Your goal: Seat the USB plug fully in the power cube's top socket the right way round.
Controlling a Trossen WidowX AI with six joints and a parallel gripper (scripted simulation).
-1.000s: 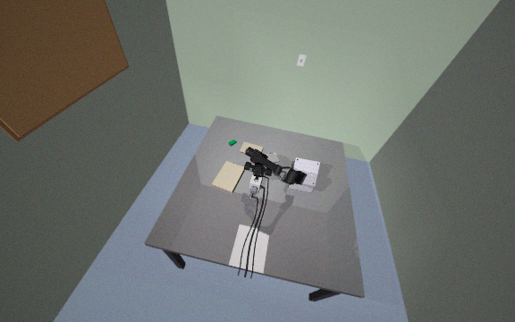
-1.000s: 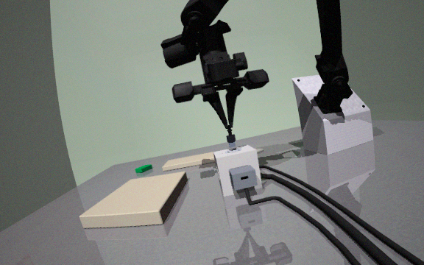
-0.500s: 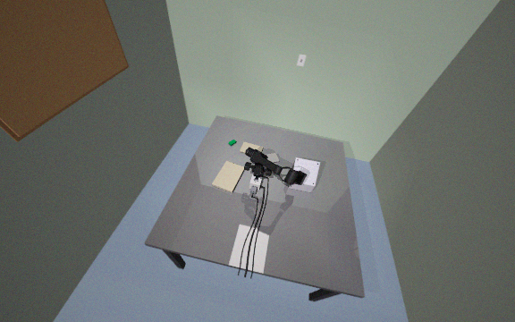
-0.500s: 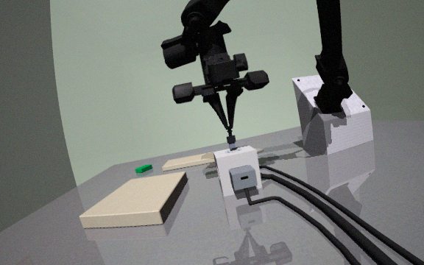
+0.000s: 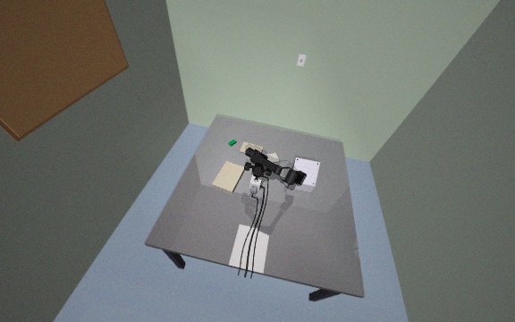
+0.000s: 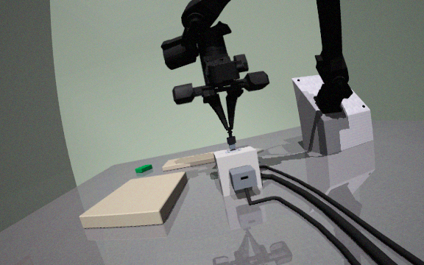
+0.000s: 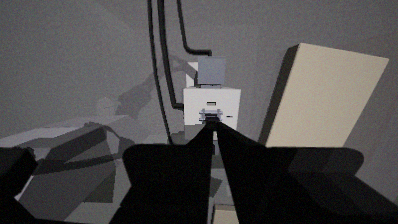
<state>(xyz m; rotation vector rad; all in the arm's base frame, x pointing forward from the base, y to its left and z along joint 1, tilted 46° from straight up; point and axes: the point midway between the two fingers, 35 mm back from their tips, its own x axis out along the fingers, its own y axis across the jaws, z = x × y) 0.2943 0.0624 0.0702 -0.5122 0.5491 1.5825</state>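
My gripper tip is 2 cm above the black USB plug. Also, from my gripper tip: green block 39 cm to the right, 31 cm ahead, 11 cm below; tan slab 21 cm ahead, 11 cm below, 2 cm to the right.
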